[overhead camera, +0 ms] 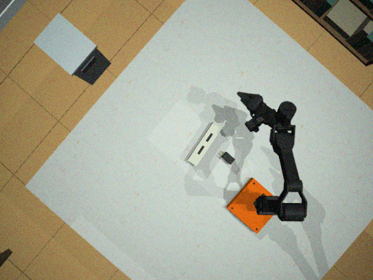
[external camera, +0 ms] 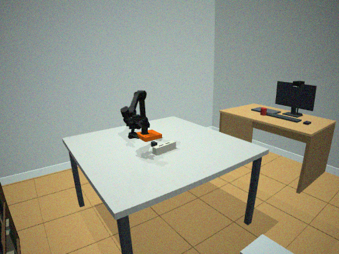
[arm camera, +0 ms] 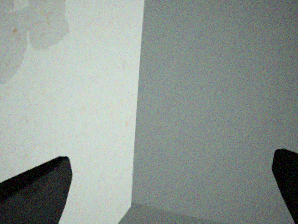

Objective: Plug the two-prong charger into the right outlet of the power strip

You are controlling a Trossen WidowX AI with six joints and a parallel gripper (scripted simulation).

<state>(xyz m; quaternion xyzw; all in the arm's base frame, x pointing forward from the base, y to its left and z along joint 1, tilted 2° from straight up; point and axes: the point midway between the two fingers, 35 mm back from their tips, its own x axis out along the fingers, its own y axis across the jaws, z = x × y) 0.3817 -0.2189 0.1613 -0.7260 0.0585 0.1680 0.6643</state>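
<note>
Now: gripper tip 150 mm past the black two-prong charger, 180 mm to the right of it and 180 mm above it.
</note>
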